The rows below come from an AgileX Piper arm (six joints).
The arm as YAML. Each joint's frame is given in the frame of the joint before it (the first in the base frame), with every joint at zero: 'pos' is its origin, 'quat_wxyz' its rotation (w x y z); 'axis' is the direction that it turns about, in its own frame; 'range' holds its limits. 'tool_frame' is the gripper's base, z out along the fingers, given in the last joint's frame.
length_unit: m
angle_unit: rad
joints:
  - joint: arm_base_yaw
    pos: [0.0, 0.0, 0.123]
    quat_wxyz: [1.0, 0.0, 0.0, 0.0]
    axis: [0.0, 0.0, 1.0]
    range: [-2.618, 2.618]
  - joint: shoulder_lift
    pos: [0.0, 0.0, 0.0]
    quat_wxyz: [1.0, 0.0, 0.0, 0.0]
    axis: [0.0, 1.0, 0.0]
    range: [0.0, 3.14]
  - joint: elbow
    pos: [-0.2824, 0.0, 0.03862]
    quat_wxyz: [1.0, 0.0, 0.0, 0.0]
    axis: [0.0, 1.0, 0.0]
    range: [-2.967, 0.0]
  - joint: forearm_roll
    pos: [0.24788, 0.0, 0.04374]
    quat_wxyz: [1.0, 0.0, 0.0, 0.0]
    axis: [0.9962, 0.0, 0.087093]
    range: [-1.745, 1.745]
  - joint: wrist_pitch
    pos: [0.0, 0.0, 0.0]
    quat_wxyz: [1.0, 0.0, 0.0, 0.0]
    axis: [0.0, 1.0, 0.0]
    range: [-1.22, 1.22]
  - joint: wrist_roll
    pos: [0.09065, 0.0, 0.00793]
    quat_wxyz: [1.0, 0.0, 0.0, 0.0]
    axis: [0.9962, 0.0, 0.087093]
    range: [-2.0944, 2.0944]
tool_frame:
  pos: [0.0, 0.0, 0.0]
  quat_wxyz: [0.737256, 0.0, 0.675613, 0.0]
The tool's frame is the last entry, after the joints.
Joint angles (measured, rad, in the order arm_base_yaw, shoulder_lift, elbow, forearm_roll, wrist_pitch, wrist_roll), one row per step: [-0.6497, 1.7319, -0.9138, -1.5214, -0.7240, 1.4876]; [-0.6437, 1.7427, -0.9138, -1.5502, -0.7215, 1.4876]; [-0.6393, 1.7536, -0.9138, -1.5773, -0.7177, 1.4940]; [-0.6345, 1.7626, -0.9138, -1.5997, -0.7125, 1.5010]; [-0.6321, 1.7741, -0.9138, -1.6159, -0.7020, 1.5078]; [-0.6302, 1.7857, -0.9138, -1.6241, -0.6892, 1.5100]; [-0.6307, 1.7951, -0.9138, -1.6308, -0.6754, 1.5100]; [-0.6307, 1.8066, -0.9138, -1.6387, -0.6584, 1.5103]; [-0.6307, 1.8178, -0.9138, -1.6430, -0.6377, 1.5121]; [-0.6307, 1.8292, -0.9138, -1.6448, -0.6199, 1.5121]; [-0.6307, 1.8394, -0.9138, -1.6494, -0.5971, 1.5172]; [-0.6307, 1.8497, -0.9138, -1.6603, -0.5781, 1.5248]
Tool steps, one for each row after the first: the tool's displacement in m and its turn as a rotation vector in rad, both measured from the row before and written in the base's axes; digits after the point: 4 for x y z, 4 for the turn. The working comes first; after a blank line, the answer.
Tool pose at each row, in the base's axes (x y z in m, rotation vector in rad; the steps are taken from these numbers as rounded here): [0.3052, -0.1563, 0.2012, 0.2906, 2.0731, 0.4171]; [0.3059, -0.1544, 0.1962, 0.2652, 2.1021, 0.4174]; [0.3063, -0.1531, 0.1912, 0.2502, 2.1295, 0.4196]; [0.3067, -0.1519, 0.1870, 0.2392, 2.1529, 0.4208]; [0.3070, -0.1521, 0.1820, 0.2404, 2.1750, 0.4179]; [0.3075, -0.1528, 0.1772, 0.2459, 2.1927, 0.4116]; [0.3075, -0.1542, 0.1733, 0.2521, 2.2078, 0.4006]; [0.3075, -0.1558, 0.1684, 0.2596, 2.2262, 0.3874]; [0.3076, -0.1577, 0.1637, 0.2738, 2.2430, 0.3716]; [0.3077, -0.1594, 0.1591, 0.2869, 2.2576, 0.3585]; [0.3075, -0.1614, 0.1546, 0.3047, 2.2741, 0.3409]; [0.3071, -0.1629, 0.1501, 0.3169, 2.2929, 0.3269]

[0.0007, 0.0019, -0.0050, -0.0118, 0.0225, 0.0235]; [0.0004, 0.0013, -0.0050, -0.0061, 0.0234, 0.0167]; [0.0004, 0.0012, -0.0042, -0.0049, 0.0204, 0.0127]; [0.0003, -0.0002, -0.0050, -0.0032, 0.0216, 0.0024]; [0.0005, -0.0007, -0.0048, -0.0037, 0.0180, -0.0027]; [0.0000, -0.0014, -0.0039, -0.0066, 0.0155, -0.0054]; [0.0000, -0.0016, -0.0049, -0.0079, 0.0190, -0.0064]; [0.0001, -0.0019, -0.0047, -0.0073, 0.0188, -0.0122]; [0.0001, -0.0017, -0.0046, -0.0056, 0.0166, -0.0108]; [-0.0002, -0.0020, -0.0045, -0.0073, 0.0194, -0.0151]; [-0.0004, -0.0015, -0.0045, -0.0064, 0.0207, -0.0094]
